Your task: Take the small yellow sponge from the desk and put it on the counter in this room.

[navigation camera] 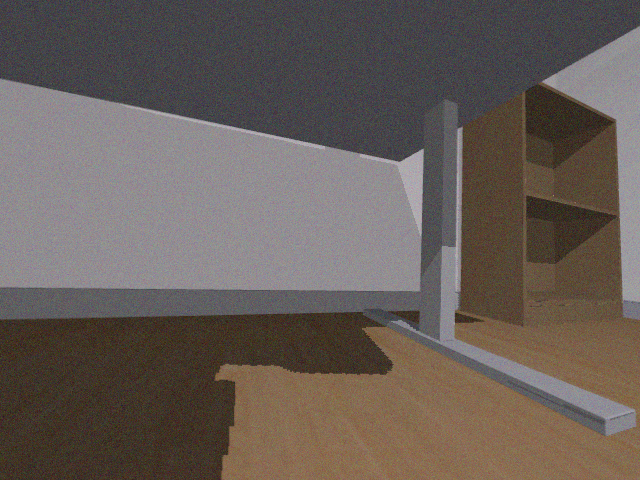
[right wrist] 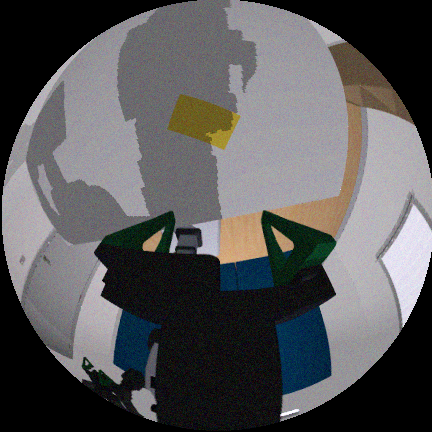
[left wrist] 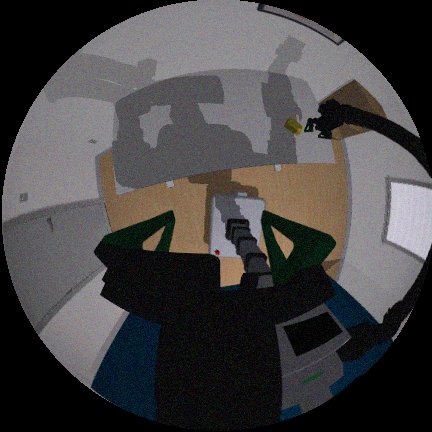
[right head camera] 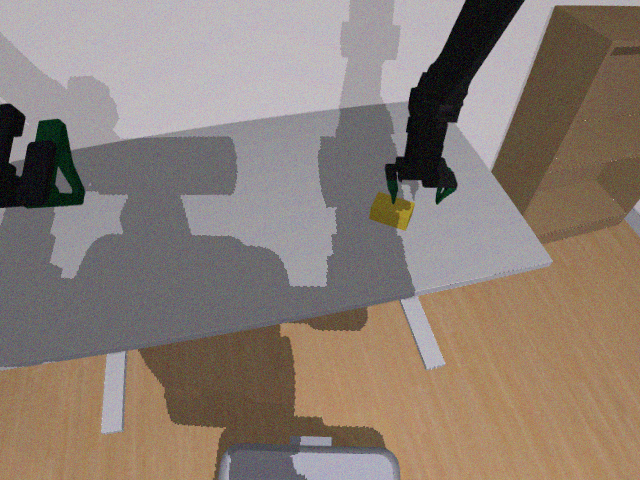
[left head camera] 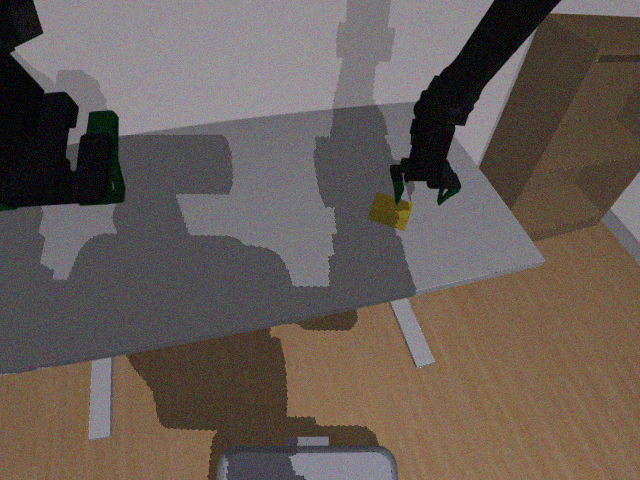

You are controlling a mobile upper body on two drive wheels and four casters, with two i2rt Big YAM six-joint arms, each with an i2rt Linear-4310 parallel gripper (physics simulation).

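Note:
The small yellow sponge lies flat on the grey desk, towards its right end. My right gripper is open and empty above the desk. In both head views its left finger overlaps the sponge; in the right wrist view the sponge lies beyond the fingertips, not between them. My left gripper is open and empty, at the left of the head views, partly cut off in the right one. I cannot identify the counter in any view.
A brown shelf unit stands beyond the desk's right end. A desk leg rises from a long foot that runs across the floor. A wall stands behind the desk. My base shows at the bottom of the head views.

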